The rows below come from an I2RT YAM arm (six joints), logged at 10 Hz.
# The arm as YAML. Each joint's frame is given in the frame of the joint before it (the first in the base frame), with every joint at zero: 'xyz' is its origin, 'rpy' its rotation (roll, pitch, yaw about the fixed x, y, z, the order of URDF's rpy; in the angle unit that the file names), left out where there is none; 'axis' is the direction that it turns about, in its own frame. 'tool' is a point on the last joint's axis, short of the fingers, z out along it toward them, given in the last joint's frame.
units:
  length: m
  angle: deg
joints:
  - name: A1
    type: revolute
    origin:
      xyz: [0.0, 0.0, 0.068]
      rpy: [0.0, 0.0, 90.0]
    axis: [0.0, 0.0, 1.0]
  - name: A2
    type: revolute
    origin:
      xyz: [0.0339, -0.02, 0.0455]
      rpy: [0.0, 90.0, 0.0]
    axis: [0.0, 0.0, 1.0]
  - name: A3
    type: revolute
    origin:
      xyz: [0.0, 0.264, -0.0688]
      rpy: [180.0, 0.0, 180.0]
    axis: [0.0, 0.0, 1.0]
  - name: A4
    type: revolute
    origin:
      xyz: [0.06, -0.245, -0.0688]
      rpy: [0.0, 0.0, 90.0]
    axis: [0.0, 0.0, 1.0]
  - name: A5
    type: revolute
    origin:
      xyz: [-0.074, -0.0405, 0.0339]
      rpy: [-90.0, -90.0, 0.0]
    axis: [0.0, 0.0, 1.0]
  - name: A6
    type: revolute
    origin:
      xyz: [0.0, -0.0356, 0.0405]
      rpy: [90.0, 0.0, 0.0]
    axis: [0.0, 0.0, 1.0]
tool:
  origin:
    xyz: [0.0, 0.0, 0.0]
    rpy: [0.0, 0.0, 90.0]
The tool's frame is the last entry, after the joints.
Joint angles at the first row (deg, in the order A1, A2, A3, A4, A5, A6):
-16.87 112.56 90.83 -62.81 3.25 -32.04
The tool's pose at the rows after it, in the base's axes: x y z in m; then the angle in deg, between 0 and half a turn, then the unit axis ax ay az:
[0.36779 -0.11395 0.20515 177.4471 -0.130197 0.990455 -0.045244]
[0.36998 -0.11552 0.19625 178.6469 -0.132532 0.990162 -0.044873]
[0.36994 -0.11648 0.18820 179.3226 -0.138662 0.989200 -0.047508]
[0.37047 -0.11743 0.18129 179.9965 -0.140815 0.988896 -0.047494]
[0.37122 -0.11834 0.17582 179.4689 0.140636 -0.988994 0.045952]
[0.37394 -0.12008 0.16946 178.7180 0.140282 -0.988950 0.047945]
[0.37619 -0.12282 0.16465 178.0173 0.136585 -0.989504 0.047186]
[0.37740 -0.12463 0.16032 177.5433 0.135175 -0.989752 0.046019]
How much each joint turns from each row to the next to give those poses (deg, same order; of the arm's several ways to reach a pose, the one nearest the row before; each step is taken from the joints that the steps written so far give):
-0.01 1.47 0.25 0.23 0.42 0.04
-0.08 1.36 -0.06 0.32 0.44 -0.33
-0.09 0.60 -0.98 1.13 0.54 -0.80
-0.09 0.76 -0.48 0.65 0.27 -0.32
-0.09 0.73 -0.18 0.36 0.07 -0.04
-0.07 1.28 0.43 0.27 0.52 -0.02
-0.27 1.20 0.71 -0.18 0.23 0.20
-0.18 0.83 0.27 0.09 0.08 0.00

